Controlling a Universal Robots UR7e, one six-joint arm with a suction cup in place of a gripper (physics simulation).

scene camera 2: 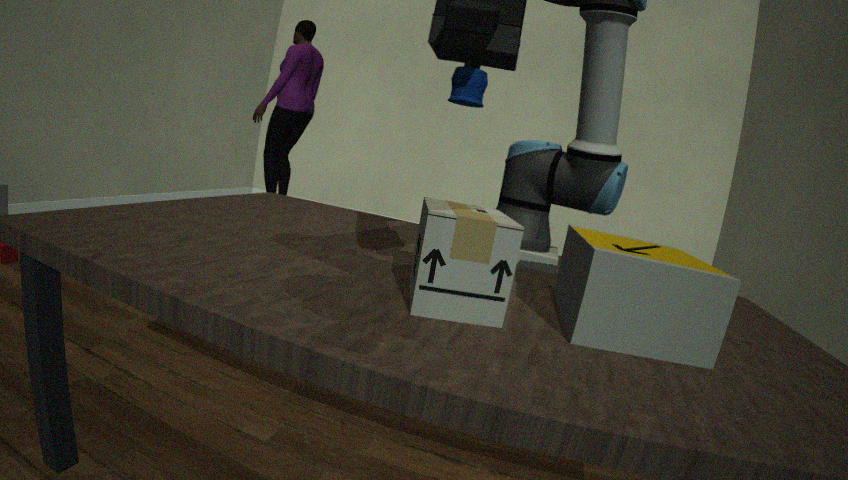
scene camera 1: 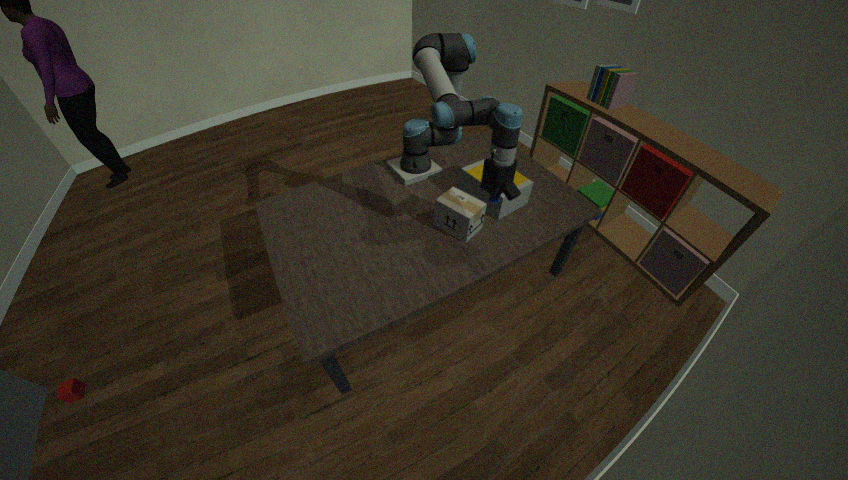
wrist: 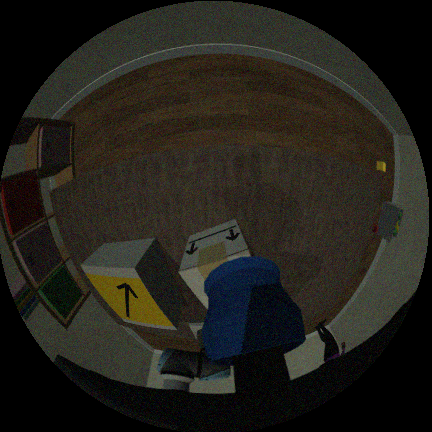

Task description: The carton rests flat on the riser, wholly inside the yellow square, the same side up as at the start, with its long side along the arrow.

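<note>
The white carton [scene camera 1: 458, 215] [scene camera 2: 461, 282] [wrist: 212, 252] stands upright on the table, apart from the riser. Tan tape crosses its top, and its black side arrows point up. The pale riser [scene camera 1: 515, 202] [scene camera 2: 654, 309] [wrist: 117, 256] stands beside it. Its top carries the yellow square [scene camera 1: 477, 169] [scene camera 2: 693, 256] [wrist: 106, 289] with a black arrow [scene camera 2: 637, 248] [wrist: 128, 300]. My gripper, a blue suction cup [scene camera 1: 494, 199] [scene camera 2: 468, 89] [wrist: 245, 305], is open, with nothing attached. In scene camera 2 it hangs well above the carton; in the wrist view it hides part of the carton's top.
The table [scene camera 1: 357, 279] [scene camera 2: 297, 333] also bears the arm's base plate [scene camera 1: 414, 172]. A cube shelf [scene camera 1: 660, 121] with coloured bins stands beyond the riser's end. A person in purple [scene camera 1: 59, 59] [scene camera 2: 299, 77] stands away from the table. A red block [scene camera 1: 72, 389] lies on the floor.
</note>
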